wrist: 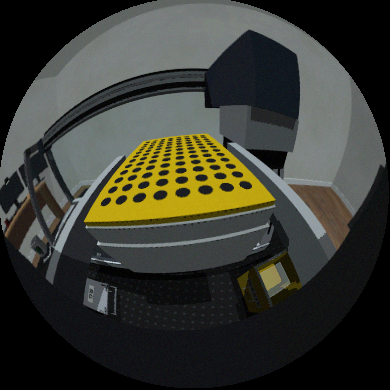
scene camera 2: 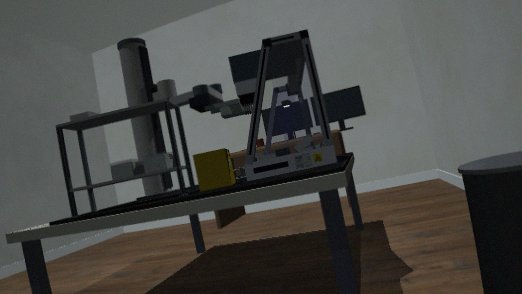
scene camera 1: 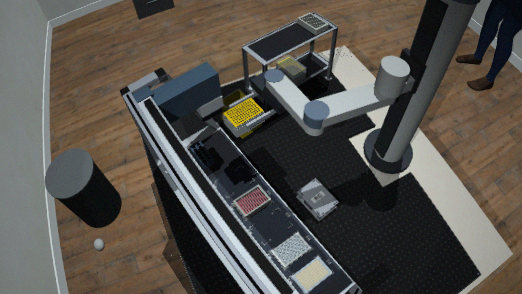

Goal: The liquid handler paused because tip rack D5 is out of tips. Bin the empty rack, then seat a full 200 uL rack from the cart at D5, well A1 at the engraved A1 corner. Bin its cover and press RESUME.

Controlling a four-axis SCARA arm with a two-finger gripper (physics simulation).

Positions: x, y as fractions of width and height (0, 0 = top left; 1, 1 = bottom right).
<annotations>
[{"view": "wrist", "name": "my gripper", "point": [0.45, 0.40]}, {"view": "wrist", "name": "pipetting head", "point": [0.69, 0.35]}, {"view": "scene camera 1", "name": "my gripper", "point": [0.46, 0.40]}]
</annotations>
